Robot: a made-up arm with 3 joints.
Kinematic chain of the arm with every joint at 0, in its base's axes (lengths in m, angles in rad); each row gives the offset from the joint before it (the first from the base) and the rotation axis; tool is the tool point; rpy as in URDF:
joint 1: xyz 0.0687 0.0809 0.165 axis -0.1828 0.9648 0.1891
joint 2: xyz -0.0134 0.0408 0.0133 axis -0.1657 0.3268 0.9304
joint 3: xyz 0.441 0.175 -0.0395 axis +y
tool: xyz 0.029 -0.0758 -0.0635 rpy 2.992 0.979 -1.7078
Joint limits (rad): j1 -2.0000..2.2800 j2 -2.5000..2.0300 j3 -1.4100..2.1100
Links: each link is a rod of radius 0.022 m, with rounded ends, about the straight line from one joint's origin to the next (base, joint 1, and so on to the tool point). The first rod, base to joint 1, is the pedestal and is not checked.
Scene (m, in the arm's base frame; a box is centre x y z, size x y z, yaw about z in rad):
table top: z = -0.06
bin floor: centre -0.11 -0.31 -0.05 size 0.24 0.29 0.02 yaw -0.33
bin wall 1: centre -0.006 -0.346 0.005 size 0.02 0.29 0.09 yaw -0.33
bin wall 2: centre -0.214 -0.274 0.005 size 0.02 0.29 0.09 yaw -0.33
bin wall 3: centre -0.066 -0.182 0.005 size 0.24 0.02 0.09 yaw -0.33
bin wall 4: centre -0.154 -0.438 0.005 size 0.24 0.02 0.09 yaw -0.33
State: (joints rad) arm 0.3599 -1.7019 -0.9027
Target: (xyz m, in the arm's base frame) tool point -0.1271 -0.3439 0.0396
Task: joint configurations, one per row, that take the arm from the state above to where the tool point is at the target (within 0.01 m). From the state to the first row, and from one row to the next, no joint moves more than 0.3 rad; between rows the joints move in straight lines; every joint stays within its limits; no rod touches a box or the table.
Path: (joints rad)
1: 0.1227 -1.8201 -0.8423
2: -0.1145 -1.9384 -0.7820
3: -0.3518 -2.0566 -0.7216
4: -0.5890 -2.1748 -0.6612

